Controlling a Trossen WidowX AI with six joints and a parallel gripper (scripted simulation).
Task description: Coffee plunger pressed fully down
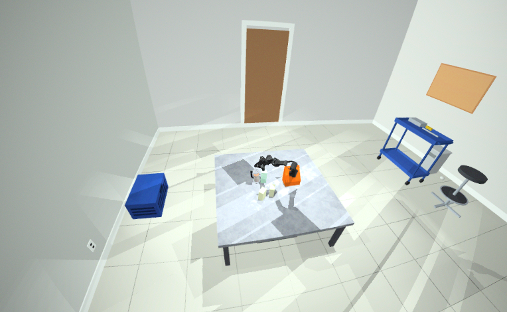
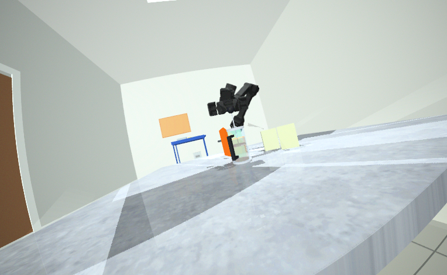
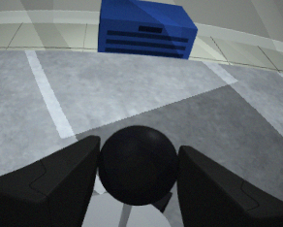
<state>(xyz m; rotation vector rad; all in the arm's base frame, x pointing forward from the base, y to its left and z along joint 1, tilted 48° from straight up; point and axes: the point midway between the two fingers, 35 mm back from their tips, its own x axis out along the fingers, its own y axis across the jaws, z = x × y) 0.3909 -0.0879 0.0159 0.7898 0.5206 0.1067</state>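
Right now the glass coffee press is 110 mm below my gripper tip, 10 mm to the right of it and 10 mm behind it. The rest, counted from my gripper tip: pale green bottle 150 mm below, 110 mm behind, 10 mm to the left.
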